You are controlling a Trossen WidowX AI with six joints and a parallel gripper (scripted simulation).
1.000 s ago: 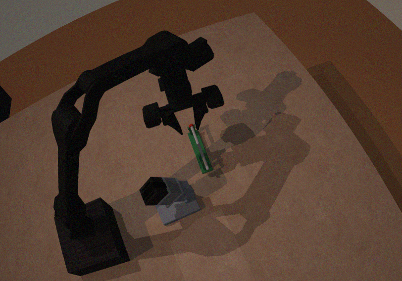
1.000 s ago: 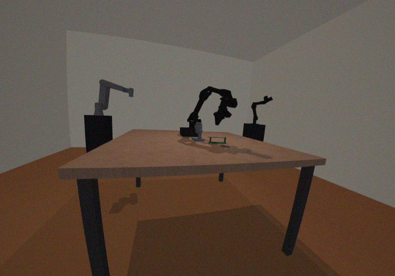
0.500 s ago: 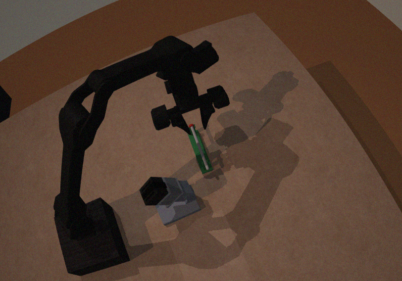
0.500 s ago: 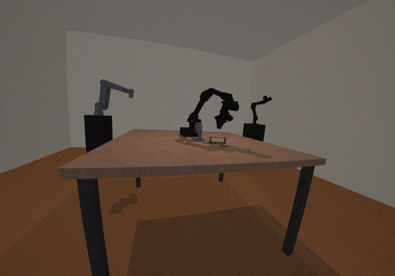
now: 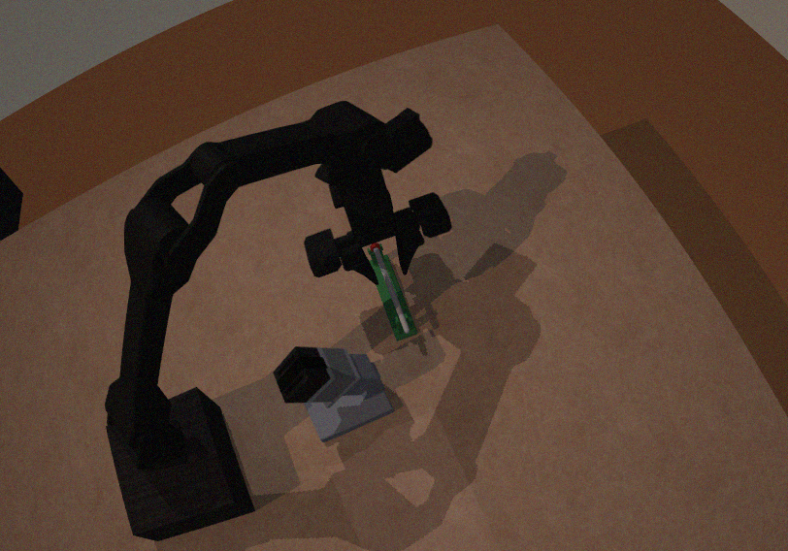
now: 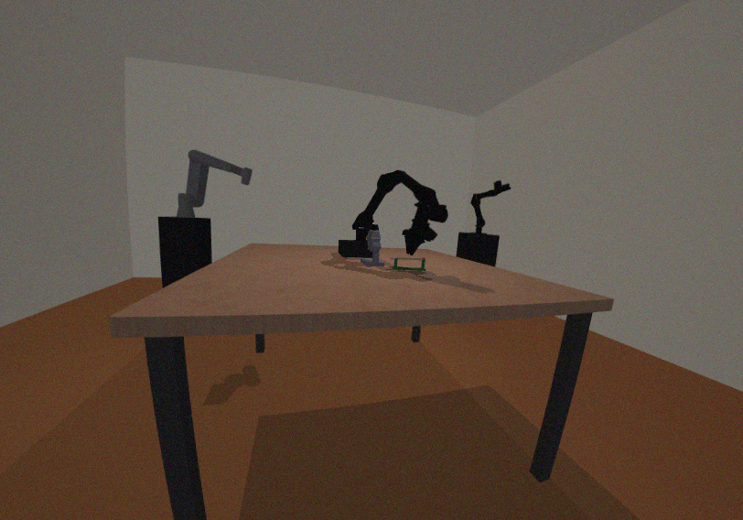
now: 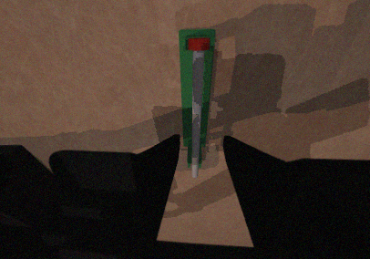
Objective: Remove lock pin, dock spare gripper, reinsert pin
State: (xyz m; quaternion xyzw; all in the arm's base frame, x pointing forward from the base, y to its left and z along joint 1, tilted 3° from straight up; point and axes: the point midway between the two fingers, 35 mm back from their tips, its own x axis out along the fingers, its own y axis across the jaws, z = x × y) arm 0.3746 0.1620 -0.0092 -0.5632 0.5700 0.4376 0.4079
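My gripper tip is now 40 mm above the green cradle and 10 mm to the right of it. Also, from my gripper tip: spare gripper (130 mm to the right, 120 mm behind, 50 mm above); grey mount (130 mm to the right, 100 mm behind, 10 mm below).
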